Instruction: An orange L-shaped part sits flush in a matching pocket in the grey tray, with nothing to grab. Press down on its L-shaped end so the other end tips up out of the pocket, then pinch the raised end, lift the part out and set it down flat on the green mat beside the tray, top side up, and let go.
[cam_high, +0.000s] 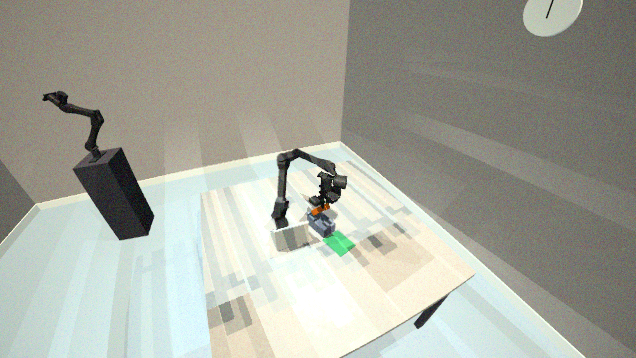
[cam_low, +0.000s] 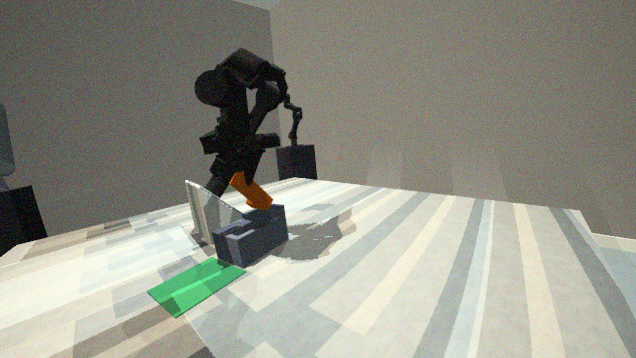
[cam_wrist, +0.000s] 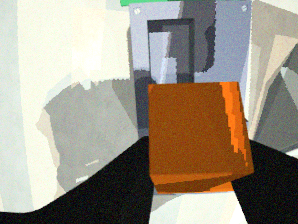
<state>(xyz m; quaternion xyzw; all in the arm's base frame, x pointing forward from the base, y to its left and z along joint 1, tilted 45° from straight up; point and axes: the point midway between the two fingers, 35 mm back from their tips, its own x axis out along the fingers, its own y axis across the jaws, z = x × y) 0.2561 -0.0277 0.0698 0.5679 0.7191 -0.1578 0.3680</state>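
The green mat is 40 mm ahead of my gripper tip, 140 mm to the right of it and 170 mm below it. From my gripper tip the other things lie so: orange L-shaped part 20 mm behind, 20 mm to the left, 30 mm below.
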